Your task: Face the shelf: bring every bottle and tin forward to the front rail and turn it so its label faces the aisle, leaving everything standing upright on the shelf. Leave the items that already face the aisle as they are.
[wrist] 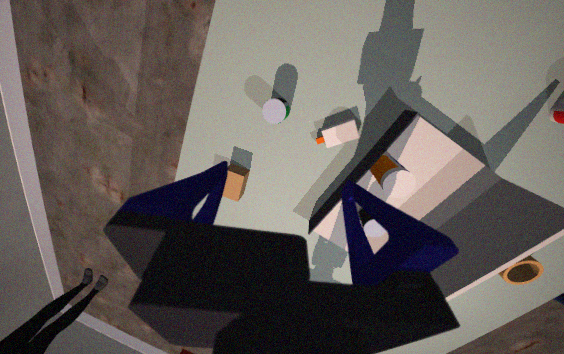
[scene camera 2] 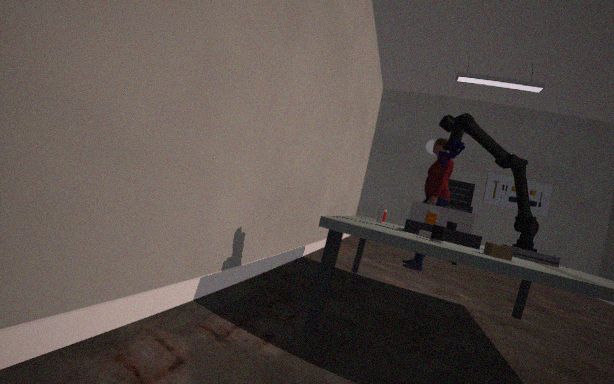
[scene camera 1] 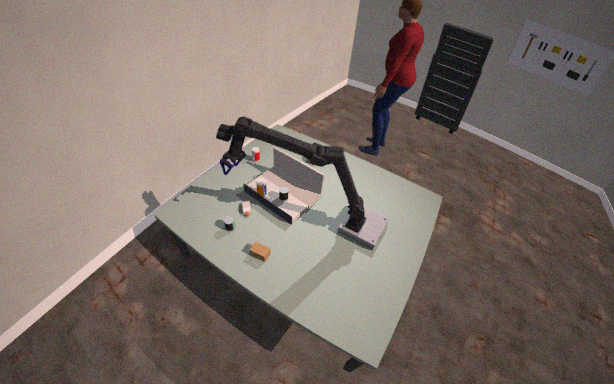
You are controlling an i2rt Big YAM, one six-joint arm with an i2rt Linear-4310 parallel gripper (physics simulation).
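Places are measured from the arm's base along level axes (x left, y back, z up), in centimetres.
Pixels of known places: gripper, fingertip midpoint: [wrist: 287, 177] [scene camera 2: 447, 161] [scene camera 1: 230, 170]; arm's base, link origin: [scene camera 2: 523, 249] [scene camera 1: 355, 222].
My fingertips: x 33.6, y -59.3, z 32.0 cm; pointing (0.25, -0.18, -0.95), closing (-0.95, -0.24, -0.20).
Ahead of a thing's pixels: the offset from my fingertips to its top centre.
My gripper [scene camera 1: 232, 169] [scene camera 2: 452, 156] [wrist: 287, 177] is open and empty, high above the table. The small shelf [scene camera 1: 299, 172] [wrist: 500, 215] has a tall back panel and dark front rail. On it, an orange bottle with white top @[dx -21.4, dy +1.2, dz -22.7 cm] [scene camera 1: 260, 189] [scene camera 2: 431, 218] [wrist: 384, 167] stands close to the rail; a blue strip shows beside it. A black tin with pale lid @[dx -26.6, dy +14.2, dz -26.6 cm] [scene camera 1: 283, 194] [scene camera 2: 451, 226] [wrist: 375, 229] also stands on the shelf, partly hidden by a finger in the wrist view. Label directions are too small to tell.
Around the shelf are a white box with orange end @[dx -7.9, dy +0.2, dz -34.6 cm] [scene camera 1: 245, 208] [wrist: 341, 133], a pale-lidded dark tin @[dx +7.8, dy +1.0, dz -30.4 cm] [scene camera 1: 229, 224] [wrist: 274, 111], an orange-brown block @[dx +11.3, dy +25.8, dz -32.4 cm] [scene camera 1: 260, 251] [wrist: 235, 185], a red-and-white can @[dx -48.9, dy -26.9, dz -27.8 cm] [scene camera 1: 256, 154] [scene camera 2: 384, 216] and a brown ring @[dx -73.7, dy +9.0, dz -32.4 cm] [wrist: 522, 282]. A person [scene camera 1: 404, 52] stands beyond the table.
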